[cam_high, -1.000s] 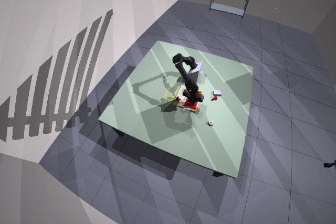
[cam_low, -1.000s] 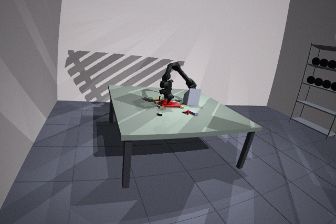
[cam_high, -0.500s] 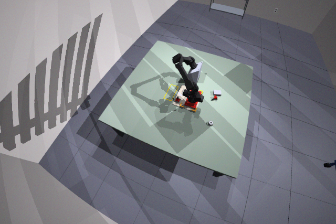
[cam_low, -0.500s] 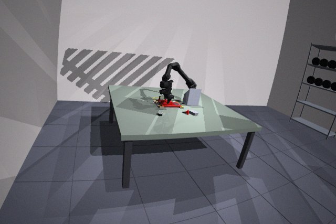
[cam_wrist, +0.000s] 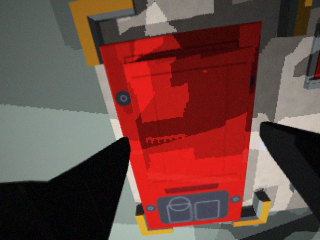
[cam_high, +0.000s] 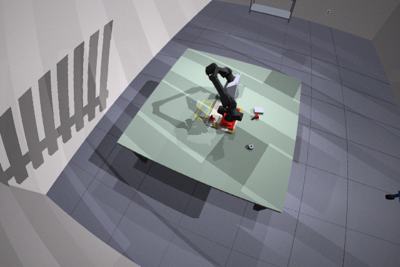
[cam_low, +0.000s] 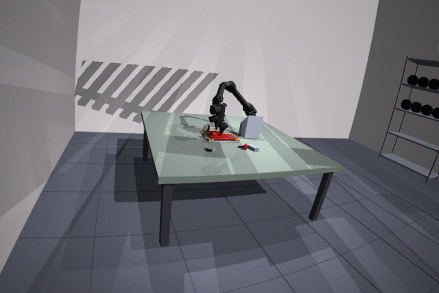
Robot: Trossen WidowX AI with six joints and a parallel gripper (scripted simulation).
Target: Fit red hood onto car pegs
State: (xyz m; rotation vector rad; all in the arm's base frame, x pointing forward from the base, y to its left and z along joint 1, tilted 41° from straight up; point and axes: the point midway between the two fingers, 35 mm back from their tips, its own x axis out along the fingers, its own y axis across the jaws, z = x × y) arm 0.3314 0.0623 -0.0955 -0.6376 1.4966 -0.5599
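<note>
Right now my gripper tip is 1 cm above the red hood. Round my gripper tip: dark wheel: 13 cm ahead, 24 cm to the left, 4 cm below; white block: 21 cm behind, 19 cm to the left, 4 cm below.
</note>
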